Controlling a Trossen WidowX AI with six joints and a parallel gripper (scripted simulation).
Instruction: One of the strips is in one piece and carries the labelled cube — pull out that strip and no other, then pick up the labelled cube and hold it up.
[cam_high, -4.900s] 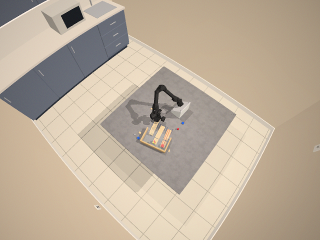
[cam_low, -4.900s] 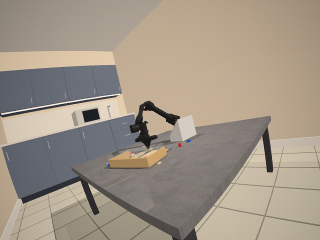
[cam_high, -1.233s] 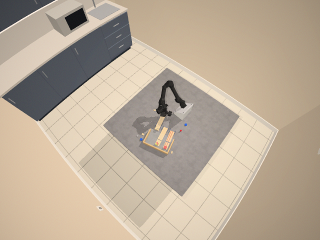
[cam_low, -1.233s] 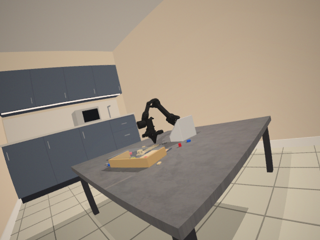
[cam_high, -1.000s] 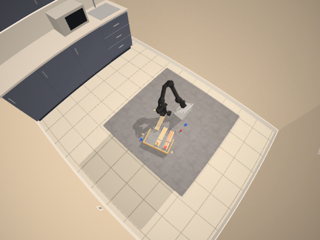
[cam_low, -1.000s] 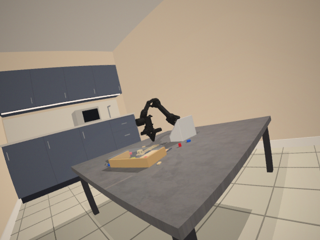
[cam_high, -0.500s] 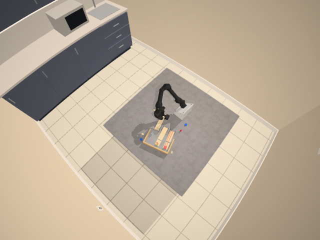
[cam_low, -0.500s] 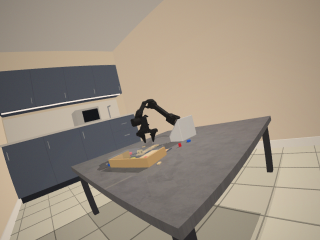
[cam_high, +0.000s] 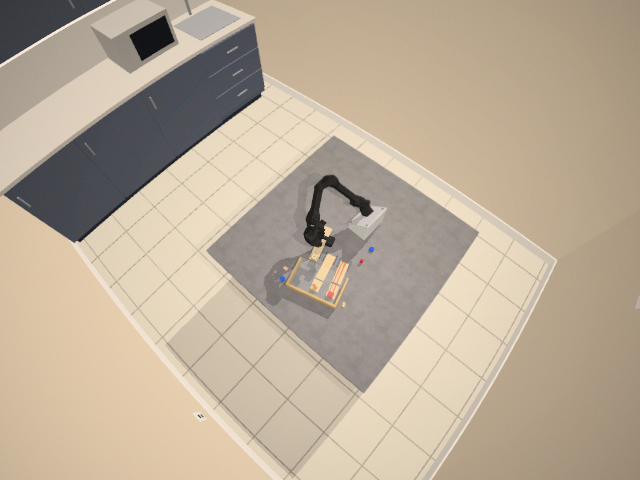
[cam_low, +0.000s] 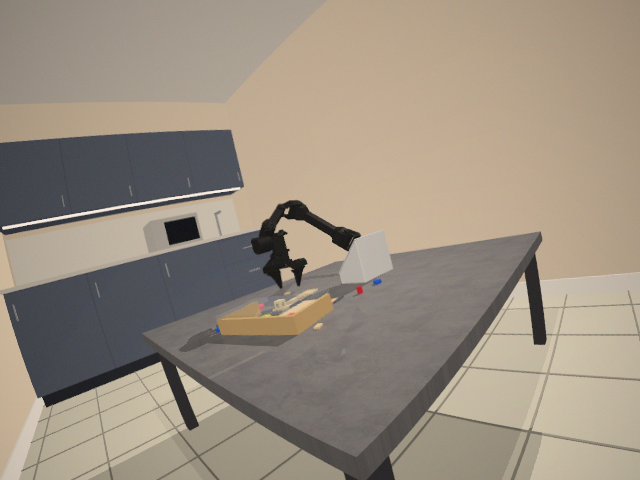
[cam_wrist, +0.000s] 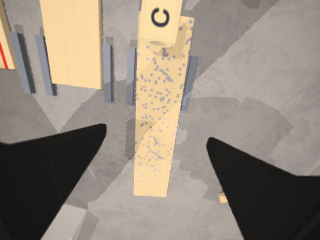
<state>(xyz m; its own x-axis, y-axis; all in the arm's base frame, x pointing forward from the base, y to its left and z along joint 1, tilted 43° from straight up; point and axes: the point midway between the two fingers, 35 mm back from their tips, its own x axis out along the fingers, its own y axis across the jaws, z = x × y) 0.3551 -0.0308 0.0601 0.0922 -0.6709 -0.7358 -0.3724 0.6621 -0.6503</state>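
My gripper tip is 80 mm short of the labelled cube, 40 mm to the right of it and 40 mm above it. From my gripper tip the other things lie so: plain strip (60 mm ahead, 130 mm to the left, 60 mm below); then dotted strip (20 mm behind, 10 mm to the right, 60 mm below); then tan block (70 mm behind, 180 mm to the right, 60 mm below).
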